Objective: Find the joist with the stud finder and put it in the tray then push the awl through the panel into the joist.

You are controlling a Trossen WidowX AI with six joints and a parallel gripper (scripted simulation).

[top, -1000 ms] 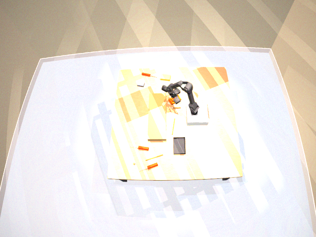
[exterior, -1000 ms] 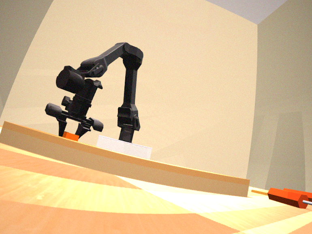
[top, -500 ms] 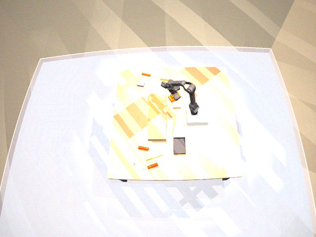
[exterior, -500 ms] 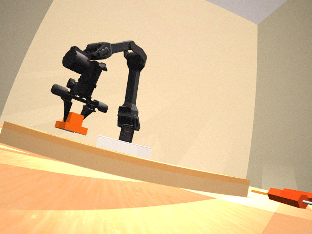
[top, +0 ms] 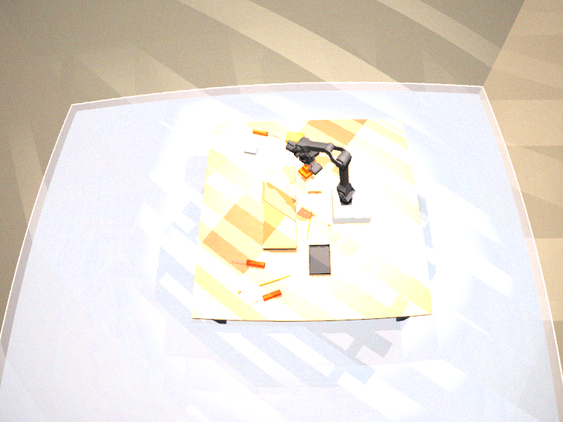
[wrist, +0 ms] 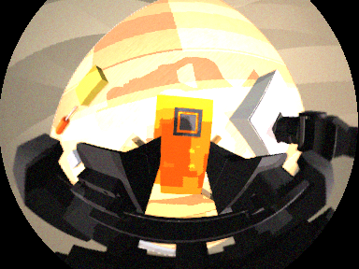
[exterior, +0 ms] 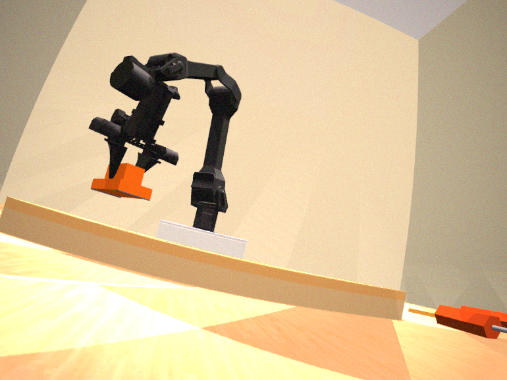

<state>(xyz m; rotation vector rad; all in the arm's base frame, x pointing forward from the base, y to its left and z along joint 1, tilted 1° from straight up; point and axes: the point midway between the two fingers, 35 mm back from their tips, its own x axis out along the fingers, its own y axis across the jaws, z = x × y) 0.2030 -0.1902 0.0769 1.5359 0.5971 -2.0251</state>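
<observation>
The square indicator lies 30 mm above my gripper tip, 20 mm to the right of it and 20 mm behind it. Round my gripper tip: grey block (380 mm ahead, 200 mm to the right, 110 mm below); yellow block (290 mm to the right, 110 mm below, 100 mm ahead); stud finder (20 mm above).
</observation>
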